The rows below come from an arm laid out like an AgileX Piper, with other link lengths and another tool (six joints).
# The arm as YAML. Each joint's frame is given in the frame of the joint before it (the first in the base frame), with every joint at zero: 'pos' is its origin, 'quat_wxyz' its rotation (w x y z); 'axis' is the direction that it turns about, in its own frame. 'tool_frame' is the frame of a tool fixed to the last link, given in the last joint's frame.
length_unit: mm
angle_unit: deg
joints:
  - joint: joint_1
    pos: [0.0, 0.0, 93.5]
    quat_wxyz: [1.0, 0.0, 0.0, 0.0]
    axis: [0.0, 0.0, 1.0]
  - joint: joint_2
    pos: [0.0, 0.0, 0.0]
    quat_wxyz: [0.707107, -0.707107, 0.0, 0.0]
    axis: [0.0, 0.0, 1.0]
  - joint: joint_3
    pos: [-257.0, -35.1, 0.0]
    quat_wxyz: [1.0, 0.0, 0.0, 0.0]
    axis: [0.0, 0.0, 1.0]
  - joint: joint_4
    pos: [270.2, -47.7, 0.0]
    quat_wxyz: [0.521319, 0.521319, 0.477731, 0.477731]
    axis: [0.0, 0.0, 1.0]
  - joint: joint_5
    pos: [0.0, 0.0, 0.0]
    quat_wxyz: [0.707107, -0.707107, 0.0, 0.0]
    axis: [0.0, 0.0, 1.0]
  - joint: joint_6
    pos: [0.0, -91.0, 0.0]
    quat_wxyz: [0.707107, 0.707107, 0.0, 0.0]
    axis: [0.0, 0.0, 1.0]
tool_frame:
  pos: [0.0, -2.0, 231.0]
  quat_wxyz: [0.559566, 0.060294, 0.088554, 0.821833]
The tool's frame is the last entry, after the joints.
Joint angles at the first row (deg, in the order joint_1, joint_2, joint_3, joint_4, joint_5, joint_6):
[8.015 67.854 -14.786 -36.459 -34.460 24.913]
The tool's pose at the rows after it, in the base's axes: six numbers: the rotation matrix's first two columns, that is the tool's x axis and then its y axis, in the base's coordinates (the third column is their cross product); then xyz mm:
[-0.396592 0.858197 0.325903 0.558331 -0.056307 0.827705 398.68 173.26 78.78]
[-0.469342 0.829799 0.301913 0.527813 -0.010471 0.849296 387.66 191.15 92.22]
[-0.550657 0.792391 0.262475 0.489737 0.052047 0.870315 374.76 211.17 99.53]
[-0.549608 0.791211 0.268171 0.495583 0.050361 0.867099 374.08 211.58 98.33]
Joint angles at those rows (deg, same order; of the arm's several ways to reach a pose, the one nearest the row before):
[8.015 64.167 -14.678 -40.294 -34.458 26.912]
[8.015 62.218 -14.677 -45.984 -36.276 29.730]
[8.016 61.936 -14.679 -50.777 -39.462 30.129]
[8.015 61.934 -14.677 -51.147 -39.366 30.747]

